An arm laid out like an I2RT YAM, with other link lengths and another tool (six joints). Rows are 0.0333 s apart.
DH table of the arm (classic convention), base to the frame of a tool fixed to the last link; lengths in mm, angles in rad. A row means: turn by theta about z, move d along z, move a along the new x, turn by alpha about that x. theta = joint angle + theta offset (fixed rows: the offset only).
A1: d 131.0, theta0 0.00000, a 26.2, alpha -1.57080
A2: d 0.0, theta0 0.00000, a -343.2, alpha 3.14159
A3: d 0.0, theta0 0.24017, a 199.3, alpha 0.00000
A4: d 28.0, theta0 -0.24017, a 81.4, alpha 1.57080
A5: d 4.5, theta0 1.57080, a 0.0, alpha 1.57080
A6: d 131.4, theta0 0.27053, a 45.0, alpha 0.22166
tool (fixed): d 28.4, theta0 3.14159, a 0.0, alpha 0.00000
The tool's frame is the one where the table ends.
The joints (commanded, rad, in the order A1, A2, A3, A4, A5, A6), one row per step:
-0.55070 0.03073 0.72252 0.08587 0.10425 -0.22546
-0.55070 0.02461 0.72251 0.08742 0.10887 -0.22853
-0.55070 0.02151 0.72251 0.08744 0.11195 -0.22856
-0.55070 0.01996 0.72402 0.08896 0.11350 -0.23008
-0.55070 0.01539 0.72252 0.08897 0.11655 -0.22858
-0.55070 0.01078 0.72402 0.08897 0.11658 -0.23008
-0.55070 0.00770 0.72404 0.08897 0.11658 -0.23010
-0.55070 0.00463 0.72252 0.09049 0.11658 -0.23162
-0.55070 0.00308 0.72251 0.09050 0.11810 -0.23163
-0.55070 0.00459 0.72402 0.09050 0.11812 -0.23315
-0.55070 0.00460 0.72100 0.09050 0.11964 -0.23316
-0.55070 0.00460 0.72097 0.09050 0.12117 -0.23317
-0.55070 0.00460 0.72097 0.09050 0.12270 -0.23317
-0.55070 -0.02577 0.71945 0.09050 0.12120 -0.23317
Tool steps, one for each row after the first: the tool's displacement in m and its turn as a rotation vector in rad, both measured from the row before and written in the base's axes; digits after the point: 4 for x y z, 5 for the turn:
-0.0026 0.0008 -0.0002 -0.00291 -0.00682 -0.00543
-0.0013 0.0002 -0.0003 0.00021 -0.00379 -0.00220
-0.0013 0.0005 0.0006 -0.00227 -0.00378 -0.00216
-0.0012 0.0002 -0.0009 0.00104 -0.00446 -0.00107
-0.0018 0.0011 0.0002 -0.00397 -0.00453 -0.00109
-0.0009 0.0005 -0.0002 -0.00163 -0.00263 -0.00001
-0.0007 0.0004 -0.0003 -0.00240 -0.00192 -0.00109
-0.0006 0.0001 -0.0002 0.00012 -0.00189 -0.00106
0.0000 0.0000 0.0006 -0.00078 0.00069 -0.00111
0.0007 -0.0007 -0.0009 0.00252 0.00201 -0.00106
-0.0002 -0.0002 -0.0001 0.00095 -0.00055 -0.00107
-0.0002 -0.0002 -0.0001 0.00094 -0.00058 -0.00106
-0.0080 0.0052 -0.0025 -0.01603 -0.02401 0.00102

